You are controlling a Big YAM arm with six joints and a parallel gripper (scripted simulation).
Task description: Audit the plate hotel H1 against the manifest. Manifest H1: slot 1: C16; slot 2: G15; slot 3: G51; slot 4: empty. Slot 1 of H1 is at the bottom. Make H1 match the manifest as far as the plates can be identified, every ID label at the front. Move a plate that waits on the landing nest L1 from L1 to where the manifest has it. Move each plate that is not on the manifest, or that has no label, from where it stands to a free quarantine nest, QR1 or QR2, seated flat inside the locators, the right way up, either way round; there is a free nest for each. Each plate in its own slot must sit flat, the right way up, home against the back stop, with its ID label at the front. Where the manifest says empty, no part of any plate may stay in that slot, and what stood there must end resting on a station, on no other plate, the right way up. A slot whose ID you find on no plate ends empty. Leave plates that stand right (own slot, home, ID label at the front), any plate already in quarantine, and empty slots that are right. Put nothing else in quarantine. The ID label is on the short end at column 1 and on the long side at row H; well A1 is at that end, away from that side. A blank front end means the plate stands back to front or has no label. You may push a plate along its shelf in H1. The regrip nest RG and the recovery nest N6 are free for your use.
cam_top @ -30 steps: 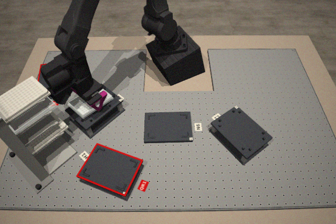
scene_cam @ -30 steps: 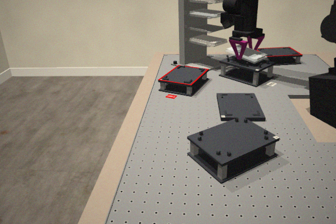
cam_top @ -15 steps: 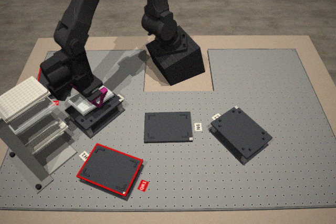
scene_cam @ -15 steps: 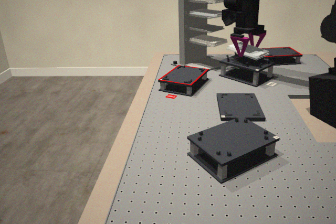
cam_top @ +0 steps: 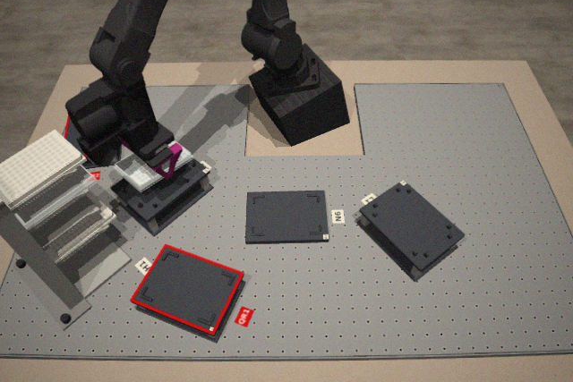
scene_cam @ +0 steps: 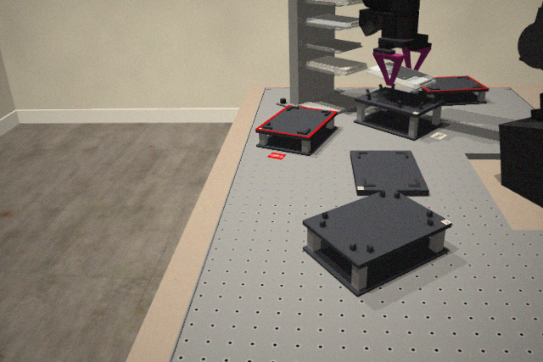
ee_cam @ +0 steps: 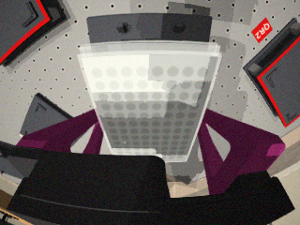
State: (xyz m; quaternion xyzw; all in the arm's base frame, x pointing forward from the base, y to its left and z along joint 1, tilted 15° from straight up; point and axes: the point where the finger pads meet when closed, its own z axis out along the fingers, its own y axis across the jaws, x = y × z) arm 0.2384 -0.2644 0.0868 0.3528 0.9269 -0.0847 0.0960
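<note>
Right now the regrip nest is 50 mm below my hand. The rest, counted from my hand: plate labelled G51: 140 mm ahead, 130 mm to the right, 100 mm above; then quarantine nest QR2: 160 mm behind, 190 mm to the right, 70 mm below; then quarantine nest QR1: 230 mm ahead, 80 mm to the left, 70 mm below.
</note>
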